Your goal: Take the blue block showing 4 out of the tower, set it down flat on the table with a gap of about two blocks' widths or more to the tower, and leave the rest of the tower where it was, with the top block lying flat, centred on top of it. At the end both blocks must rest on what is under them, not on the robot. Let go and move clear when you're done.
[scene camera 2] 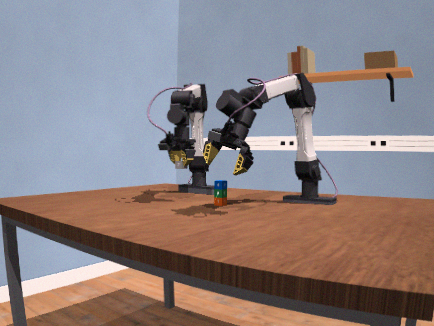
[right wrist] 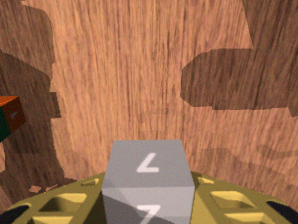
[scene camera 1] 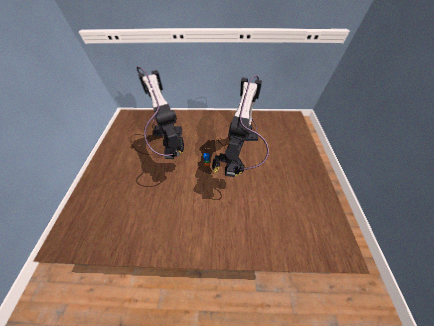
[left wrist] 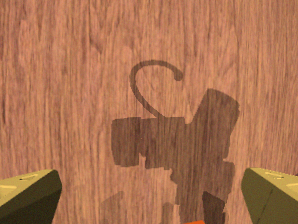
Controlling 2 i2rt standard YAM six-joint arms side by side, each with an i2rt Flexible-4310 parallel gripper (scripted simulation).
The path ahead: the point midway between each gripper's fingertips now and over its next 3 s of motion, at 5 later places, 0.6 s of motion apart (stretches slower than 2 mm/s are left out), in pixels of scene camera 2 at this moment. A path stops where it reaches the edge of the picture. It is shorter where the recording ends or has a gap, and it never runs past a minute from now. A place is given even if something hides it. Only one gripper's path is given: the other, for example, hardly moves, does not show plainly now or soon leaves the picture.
My left gripper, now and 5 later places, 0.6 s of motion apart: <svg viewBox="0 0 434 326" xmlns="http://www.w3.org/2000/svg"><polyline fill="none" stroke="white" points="220,169 219,176 222,184 219,184 233,183 249,185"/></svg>
